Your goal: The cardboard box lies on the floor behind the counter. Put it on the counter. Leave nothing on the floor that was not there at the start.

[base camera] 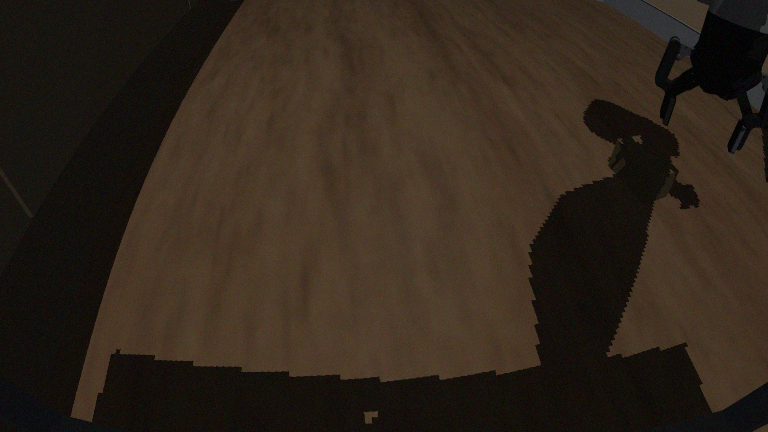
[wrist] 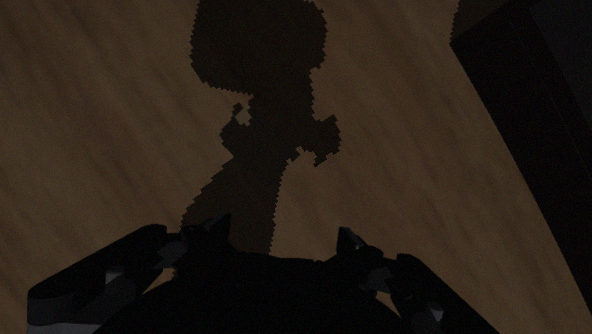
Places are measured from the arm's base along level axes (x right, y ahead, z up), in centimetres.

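Pixels of known places: gripper, fingertip midpoint: [base camera: 697,136] [wrist: 284,232].
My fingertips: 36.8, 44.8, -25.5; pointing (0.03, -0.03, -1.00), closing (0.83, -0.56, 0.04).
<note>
Behind a point stands the place of what it marks, as x, y, z.
My gripper [base camera: 700,134] @(36.8, 44.8, -25.5) [wrist: 284,232] @(36.8, 44.8, -25.5) is open, with nothing between its fingers. It hangs above the wooden floor [base camera: 332,214] @(-6.7, 45.9, -39.6) [wrist: 125,150] @(19.1, 61.8, -39.6) at the upper right of the base camera view, its fingers pointing down. The cardboard box does not show in a form I can make out in either view. I cannot tell the counter for certain in this dim light. The arm's dark shadow lies on the floor below and beside the gripper.
A dark, straight-edged body [wrist: 530,125] @(73.4, 38.4, -35.1) stands along the right side of the wrist view. A dark panel [base camera: 69,69] @(-34.1, 44.8, -16.8) runs along the left of the base camera view. A grey edge with a tan surface [base camera: 684,16] @(94.5, 124.4, -28.9) shows at the upper right, behind the gripper.
</note>
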